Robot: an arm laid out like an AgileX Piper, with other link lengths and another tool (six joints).
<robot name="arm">
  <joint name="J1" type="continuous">
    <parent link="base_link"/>
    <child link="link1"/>
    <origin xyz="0 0 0.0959" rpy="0 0 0"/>
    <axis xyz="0 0 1"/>
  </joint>
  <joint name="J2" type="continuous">
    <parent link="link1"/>
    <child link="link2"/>
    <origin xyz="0 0 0" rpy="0 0 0"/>
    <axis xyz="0 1 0"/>
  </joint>
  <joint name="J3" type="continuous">
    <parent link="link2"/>
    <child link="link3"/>
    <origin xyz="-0.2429 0 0.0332" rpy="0 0 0"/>
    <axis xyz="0 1 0"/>
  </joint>
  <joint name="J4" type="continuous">
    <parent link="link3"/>
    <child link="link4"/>
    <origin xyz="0.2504 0 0.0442" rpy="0 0 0"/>
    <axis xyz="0.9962 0 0.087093"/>
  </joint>
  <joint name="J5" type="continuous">
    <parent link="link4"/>
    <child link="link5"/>
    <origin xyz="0 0 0" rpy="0 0 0"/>
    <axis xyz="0 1 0"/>
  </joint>
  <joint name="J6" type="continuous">
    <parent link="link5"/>
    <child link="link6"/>
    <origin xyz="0.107 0 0.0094" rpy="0 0 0"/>
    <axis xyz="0.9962 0 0.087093"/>
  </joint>
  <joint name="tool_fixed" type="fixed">
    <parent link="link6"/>
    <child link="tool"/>
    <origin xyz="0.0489 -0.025 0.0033" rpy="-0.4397 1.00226 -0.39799"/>
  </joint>
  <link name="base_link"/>
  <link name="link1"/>
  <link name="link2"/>
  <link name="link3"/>
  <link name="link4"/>
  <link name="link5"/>
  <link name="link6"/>
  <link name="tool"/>
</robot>
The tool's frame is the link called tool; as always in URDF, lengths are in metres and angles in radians. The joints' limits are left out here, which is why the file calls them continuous.
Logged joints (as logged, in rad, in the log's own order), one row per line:
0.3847, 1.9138, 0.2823, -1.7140, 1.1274, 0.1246
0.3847, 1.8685, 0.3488, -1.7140, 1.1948, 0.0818
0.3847, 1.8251, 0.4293, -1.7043, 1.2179, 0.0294
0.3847, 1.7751, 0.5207, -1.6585, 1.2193, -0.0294
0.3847, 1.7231, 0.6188, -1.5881, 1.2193, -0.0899
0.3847, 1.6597, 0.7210, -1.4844, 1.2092, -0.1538
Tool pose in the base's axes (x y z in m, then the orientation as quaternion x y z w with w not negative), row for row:
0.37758, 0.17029, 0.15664, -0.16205, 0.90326, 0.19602, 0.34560
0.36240, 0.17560, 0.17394, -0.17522, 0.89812, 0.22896, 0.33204
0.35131, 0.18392, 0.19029, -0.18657, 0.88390, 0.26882, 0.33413
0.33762, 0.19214, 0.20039, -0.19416, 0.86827, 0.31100, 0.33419
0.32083, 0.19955, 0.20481, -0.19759, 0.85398, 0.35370, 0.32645
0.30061, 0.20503, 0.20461, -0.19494, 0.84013, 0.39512, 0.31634
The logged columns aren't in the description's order. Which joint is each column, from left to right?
Columns, left to right: J1, J2, J4, J3, J5, J6.
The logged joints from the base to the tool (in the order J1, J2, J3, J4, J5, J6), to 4 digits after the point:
0.3847, 1.9138, -1.7140, 0.2823, 1.1274, 0.1246
0.3847, 1.8685, -1.7140, 0.3488, 1.1948, 0.0818
0.3847, 1.8251, -1.7043, 0.4293, 1.2179, 0.0294
0.3847, 1.7751, -1.6585, 0.5207, 1.2193, -0.0294
0.3847, 1.7231, -1.5881, 0.6188, 1.2193, -0.0899
0.3847, 1.6597, -1.4844, 0.7210, 1.2092, -0.1538

